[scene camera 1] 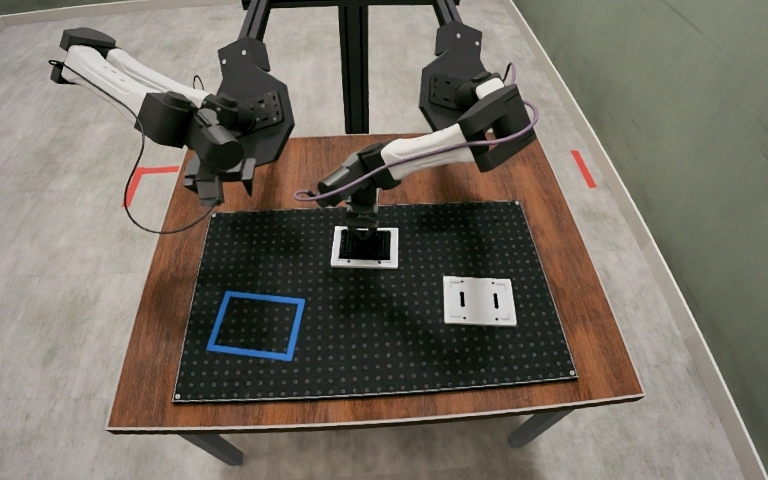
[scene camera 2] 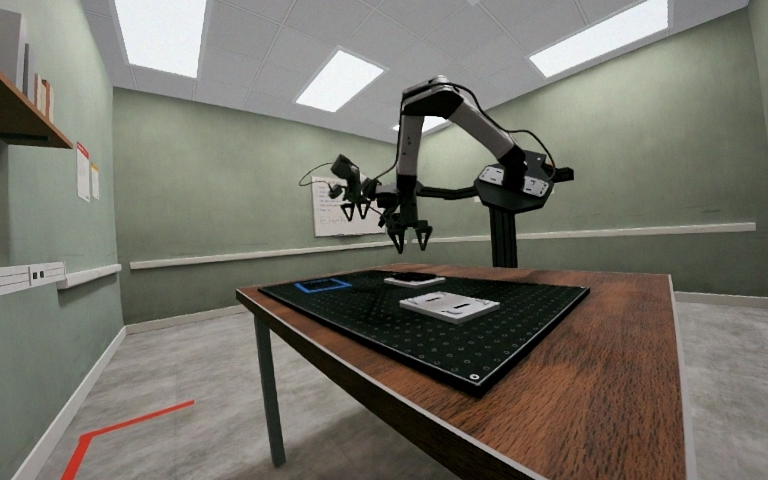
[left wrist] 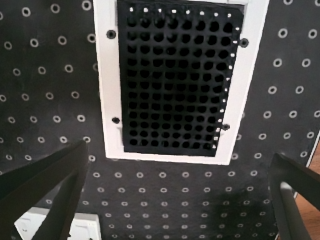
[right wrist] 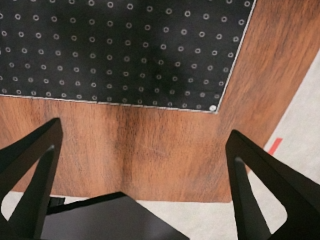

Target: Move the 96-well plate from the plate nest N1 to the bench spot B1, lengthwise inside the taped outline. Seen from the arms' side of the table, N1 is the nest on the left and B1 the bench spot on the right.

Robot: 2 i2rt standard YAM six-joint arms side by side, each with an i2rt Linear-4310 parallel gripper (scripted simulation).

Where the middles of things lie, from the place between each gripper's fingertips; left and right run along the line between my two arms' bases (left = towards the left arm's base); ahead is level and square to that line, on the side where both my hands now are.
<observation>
I see the black 96-well plate (scene camera 1: 377, 247) 20 mm ahead of my right hand (scene camera 1: 229, 196), 290 mm to the left of it and 220 mm below it.
Now: left hand (scene camera 1: 364, 223) 9 cm above the black 96-well plate.
</observation>
